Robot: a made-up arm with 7 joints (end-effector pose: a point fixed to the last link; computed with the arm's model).
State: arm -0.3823 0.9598 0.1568 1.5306 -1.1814 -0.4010 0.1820
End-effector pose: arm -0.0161 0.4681 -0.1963 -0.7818 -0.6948 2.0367
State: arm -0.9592 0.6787 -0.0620 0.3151 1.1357 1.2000 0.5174
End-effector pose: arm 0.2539 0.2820 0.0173 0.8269 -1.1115 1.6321
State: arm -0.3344 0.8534 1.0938 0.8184 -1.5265 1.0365 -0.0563
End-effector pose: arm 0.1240 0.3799 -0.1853 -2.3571 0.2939 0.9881
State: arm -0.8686 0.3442 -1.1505 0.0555 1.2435 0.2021 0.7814
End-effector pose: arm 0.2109 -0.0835 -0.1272 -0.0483 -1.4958 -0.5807
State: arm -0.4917 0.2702 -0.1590 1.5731 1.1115 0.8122 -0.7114
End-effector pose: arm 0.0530 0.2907 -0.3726 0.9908 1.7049 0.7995
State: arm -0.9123 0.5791 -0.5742 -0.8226 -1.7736 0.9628 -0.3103
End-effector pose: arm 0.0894 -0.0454 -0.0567 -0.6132 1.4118 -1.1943
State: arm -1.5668 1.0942 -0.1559 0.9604 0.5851 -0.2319 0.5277
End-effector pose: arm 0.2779 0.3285 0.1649 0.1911 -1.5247 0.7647
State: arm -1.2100 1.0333 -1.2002 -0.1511 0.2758 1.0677 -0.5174
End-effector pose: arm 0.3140 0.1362 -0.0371 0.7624 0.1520 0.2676
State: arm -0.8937 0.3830 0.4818 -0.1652 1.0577 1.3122 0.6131
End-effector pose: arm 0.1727 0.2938 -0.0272 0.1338 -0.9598 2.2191
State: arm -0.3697 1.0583 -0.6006 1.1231 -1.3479 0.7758 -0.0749
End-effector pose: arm 0.0162 0.4115 -0.2396 -0.5476 0.9930 1.8869
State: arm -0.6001 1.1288 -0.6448 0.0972 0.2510 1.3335 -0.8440
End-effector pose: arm 0.2171 0.3217 -0.0906 0.5100 0.9270 0.9845
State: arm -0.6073 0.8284 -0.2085 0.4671 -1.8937 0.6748 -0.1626
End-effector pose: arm 0.2496 0.1993 -0.2000 -1.7878 1.0219 0.5778
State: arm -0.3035 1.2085 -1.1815 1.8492 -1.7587 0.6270 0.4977
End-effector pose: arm -0.0983 0.4890 -0.0395 0.6199 -0.0726 2.7002
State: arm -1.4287 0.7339 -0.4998 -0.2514 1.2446 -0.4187 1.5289
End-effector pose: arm 0.1799 0.0108 0.1098 -0.8021 -2.7406 -0.9229
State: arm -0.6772 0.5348 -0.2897 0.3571 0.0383 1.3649 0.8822
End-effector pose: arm 0.2364 0.2472 -0.2138 0.6342 -0.1347 1.4993
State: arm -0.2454 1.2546 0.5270 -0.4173 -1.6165 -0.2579 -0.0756
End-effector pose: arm 0.1697 0.2315 0.1316 -1.4725 -0.5343 -0.2460
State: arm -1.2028 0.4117 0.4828 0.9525 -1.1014 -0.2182 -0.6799
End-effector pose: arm 0.3825 0.2323 -0.1258 -2.0791 -0.4380 -0.0380
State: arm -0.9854 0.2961 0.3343 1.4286 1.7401 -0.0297 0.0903
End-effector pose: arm 0.3172 0.1816 -0.2884 0.7383 0.0932 0.2165
